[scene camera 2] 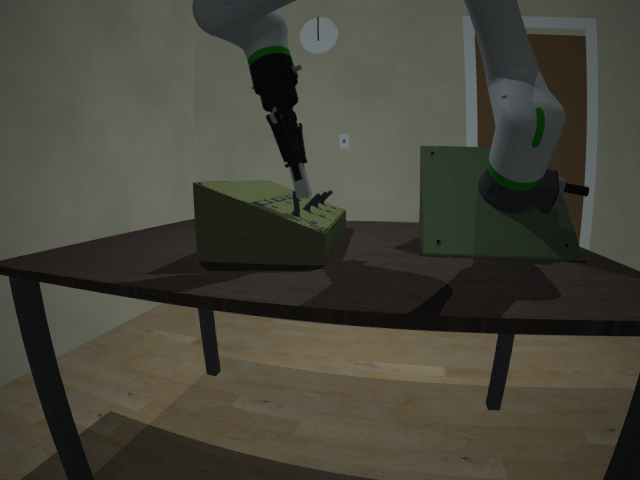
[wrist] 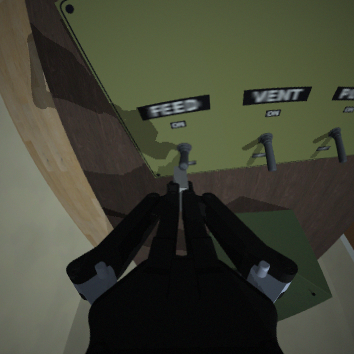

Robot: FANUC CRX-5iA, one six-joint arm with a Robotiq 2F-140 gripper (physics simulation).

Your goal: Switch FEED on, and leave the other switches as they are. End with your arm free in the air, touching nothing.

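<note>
The yellow-green console [scene camera 2: 258, 232] [wrist: 210, 55] stands on the table. Its FEED lever [scene camera 2: 296, 204] [wrist: 184, 156] stands nearly upright in the scene view, while the other levers [scene camera 2: 317, 200] lean towards the console's low edge. In the wrist view, the VENT lever [wrist: 269, 152] and a third lever [wrist: 339, 145] lean away from their ON labels. My gripper [scene camera 2: 302, 188] [wrist: 179, 175] is shut and empty. Its fingertips are at the upper end of the FEED lever, on the low-edge side, overlapping it in the wrist view. Whether they touch it, I cannot tell.
A green box [scene camera 2: 449, 206] [wrist: 280, 240] stands on the dark table [scene camera 2: 382, 294] [wrist: 85, 145], to the right in the scene view. A second arm section [scene camera 2: 522, 134] with a dark round base hangs in front of it. The other levers are beside the FEED lever.
</note>
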